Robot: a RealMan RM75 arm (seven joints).
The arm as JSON. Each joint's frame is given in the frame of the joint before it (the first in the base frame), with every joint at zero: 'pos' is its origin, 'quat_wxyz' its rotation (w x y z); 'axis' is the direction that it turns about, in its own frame. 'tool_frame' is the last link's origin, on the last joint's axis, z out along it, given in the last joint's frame.
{
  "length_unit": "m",
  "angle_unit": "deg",
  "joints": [
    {
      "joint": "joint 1",
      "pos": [
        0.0,
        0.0,
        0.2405
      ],
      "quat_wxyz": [
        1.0,
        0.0,
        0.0,
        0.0
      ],
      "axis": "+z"
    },
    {
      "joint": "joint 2",
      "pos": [
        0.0,
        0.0,
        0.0
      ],
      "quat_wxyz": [
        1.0,
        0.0,
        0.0,
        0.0
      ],
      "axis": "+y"
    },
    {
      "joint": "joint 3",
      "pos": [
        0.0,
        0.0,
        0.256
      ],
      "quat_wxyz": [
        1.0,
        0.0,
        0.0,
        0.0
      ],
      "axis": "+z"
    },
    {
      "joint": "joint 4",
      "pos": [
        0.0,
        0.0,
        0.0
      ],
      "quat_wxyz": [
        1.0,
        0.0,
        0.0,
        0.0
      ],
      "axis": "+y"
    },
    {
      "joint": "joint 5",
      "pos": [
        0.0,
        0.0,
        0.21
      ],
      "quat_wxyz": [
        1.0,
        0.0,
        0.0,
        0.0
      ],
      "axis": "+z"
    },
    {
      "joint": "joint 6",
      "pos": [
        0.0,
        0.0,
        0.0
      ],
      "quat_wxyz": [
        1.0,
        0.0,
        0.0,
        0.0
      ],
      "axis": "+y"
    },
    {
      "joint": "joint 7",
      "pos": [
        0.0,
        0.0,
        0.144
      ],
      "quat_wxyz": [
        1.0,
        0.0,
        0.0,
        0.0
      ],
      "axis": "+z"
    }
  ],
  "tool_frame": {
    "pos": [
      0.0,
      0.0,
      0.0
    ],
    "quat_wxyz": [
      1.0,
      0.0,
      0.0,
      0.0
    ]
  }
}
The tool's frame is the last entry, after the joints.
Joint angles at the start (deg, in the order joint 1, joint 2, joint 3, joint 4, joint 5, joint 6, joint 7):
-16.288 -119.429 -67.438 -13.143 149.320 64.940 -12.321
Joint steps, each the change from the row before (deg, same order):
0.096 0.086 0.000 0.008 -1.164 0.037 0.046
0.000 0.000 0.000 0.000 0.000 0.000 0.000
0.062 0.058 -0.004 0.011 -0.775 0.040 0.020
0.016 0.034 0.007 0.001 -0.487 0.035 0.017
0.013 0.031 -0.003 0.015 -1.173 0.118 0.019
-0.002 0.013 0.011 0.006 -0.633 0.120 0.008
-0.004 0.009 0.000 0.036 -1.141 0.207 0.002
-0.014 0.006 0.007 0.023 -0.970 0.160 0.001
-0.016 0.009 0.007 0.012 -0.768 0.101 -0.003
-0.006 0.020 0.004 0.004 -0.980 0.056 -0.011
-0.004 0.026 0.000 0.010 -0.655 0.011 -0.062
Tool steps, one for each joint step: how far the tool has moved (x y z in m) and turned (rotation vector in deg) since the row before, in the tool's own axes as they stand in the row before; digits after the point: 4 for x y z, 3 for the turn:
0.0006 -0.0036 -0.0006 1.114 0.207 -0.362
0.0000 0.0000 0.0000 0.000 0.000 0.000
0.0004 -0.0025 -0.0004 0.744 0.152 -0.248
0.0004 -0.0014 -0.0001 0.436 0.122 -0.154
0.0009 -0.0029 -0.0001 1.039 0.329 -0.438
0.0006 -0.0014 0.0000 0.529 0.235 -0.239
0.0010 -0.0026 -0.0001 0.983 0.400 -0.446
0.0009 -0.0021 0.0000 0.822 0.334 -0.381
0.0007 -0.0017 0.0001 0.650 0.248 -0.303
0.0007 -0.0023 0.0000 0.858 0.249 -0.391
0.0004 -0.0017 0.0000 0.586 0.141 -0.300

